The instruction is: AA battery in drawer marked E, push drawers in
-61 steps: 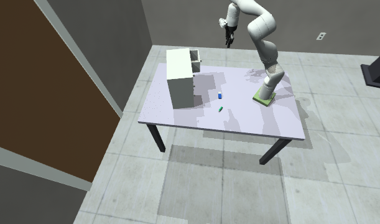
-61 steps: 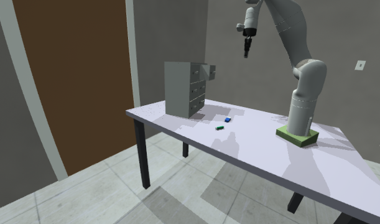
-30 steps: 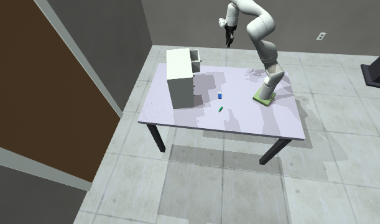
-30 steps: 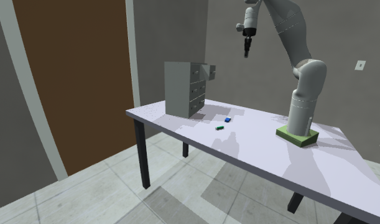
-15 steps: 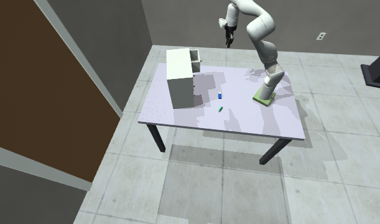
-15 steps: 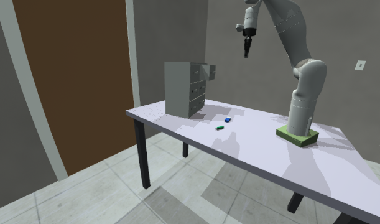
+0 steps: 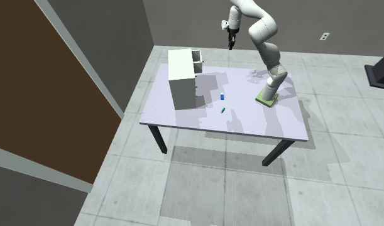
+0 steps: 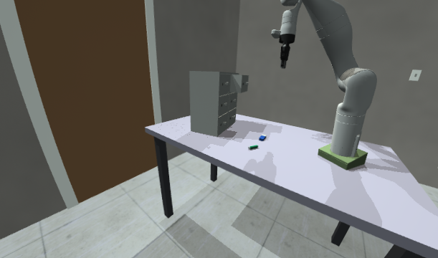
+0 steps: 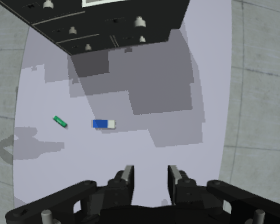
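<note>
Right now my hand is 38 cm above the green AA battery, 27 cm to the right of it and 6 cm past it. Round my hand: blue block (38 cm below, 13 cm to the left, 2 cm behind); then drawer (26 cm ahead, 14 cm below, 11 cm to the left).
</note>
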